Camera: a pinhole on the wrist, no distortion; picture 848 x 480 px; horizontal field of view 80.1 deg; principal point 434.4 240.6 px. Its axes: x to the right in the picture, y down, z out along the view. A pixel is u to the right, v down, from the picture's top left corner.
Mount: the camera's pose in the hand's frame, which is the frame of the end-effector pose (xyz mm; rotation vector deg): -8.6 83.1 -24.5 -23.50 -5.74 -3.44
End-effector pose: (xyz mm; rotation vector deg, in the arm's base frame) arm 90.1 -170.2 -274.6 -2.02 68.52 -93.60
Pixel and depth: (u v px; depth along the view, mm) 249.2 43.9 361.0
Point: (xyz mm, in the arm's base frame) 434.3 -260.7 -82.4
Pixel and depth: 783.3 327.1 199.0
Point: 261.7 -348.8 -386.2
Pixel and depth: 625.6 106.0 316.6
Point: 318.5 -427.3 -249.1
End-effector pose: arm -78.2 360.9 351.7 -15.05 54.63 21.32
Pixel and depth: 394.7 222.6 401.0
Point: 39.5 686.3 591.9
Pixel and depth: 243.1 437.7 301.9
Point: -141.7 693.2 555.9
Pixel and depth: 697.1 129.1 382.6
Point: 218.1 670.5 429.4
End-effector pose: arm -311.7 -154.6 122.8 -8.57 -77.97 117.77
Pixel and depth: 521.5 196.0 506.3
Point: -648.2 -556.9 134.2
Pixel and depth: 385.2 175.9 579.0
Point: -561.1 -694.8 117.5
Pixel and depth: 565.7 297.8 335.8
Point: -586.5 -399.8 48.0
